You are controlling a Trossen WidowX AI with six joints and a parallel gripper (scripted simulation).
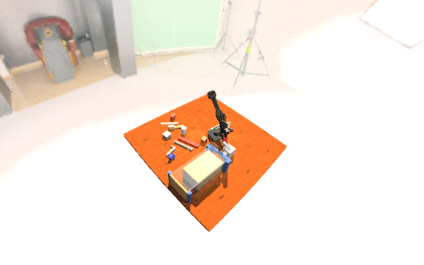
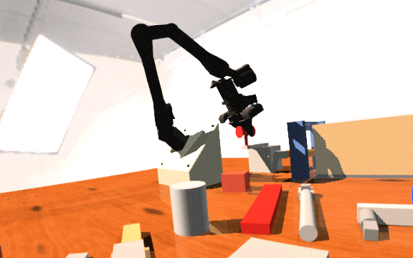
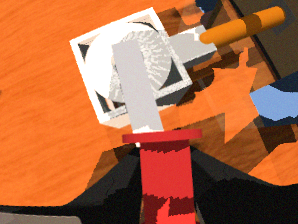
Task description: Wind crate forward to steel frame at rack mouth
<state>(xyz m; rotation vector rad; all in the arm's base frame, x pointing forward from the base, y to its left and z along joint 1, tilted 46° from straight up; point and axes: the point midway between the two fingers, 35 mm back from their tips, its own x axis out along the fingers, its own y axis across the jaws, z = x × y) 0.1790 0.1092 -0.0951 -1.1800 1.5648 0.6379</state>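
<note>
My gripper tip is now 17 cm short of the frame, 8 cm to the right of it and 3 cm above it. The rest, counted from my gripper tip: winch 1 cm behind, 8 cm to the left, 10 cm below; then red knob 1 cm behind, 2 cm to the right; then red bar 19 cm ahead, 29 cm to the right, 12 cm below.
</note>
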